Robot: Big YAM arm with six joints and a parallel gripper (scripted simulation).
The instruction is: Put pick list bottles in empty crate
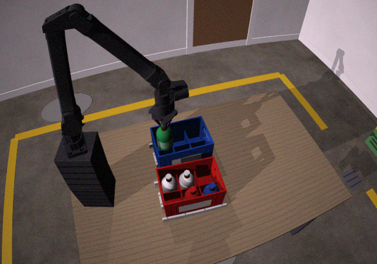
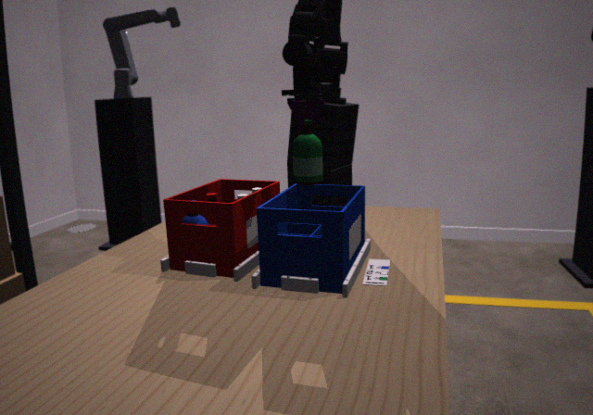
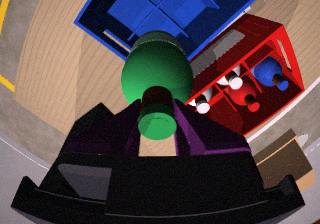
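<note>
Now: hand 60 mm above the green bottle. Also, from my hand: blue crate: 90 mm ahead, 30 mm to the left, 240 mm below; then red crate: 30 mm ahead, 210 mm to the right, 240 mm below; then red bottle: 20 mm ahead, 250 mm to the right, 240 mm below.
</note>
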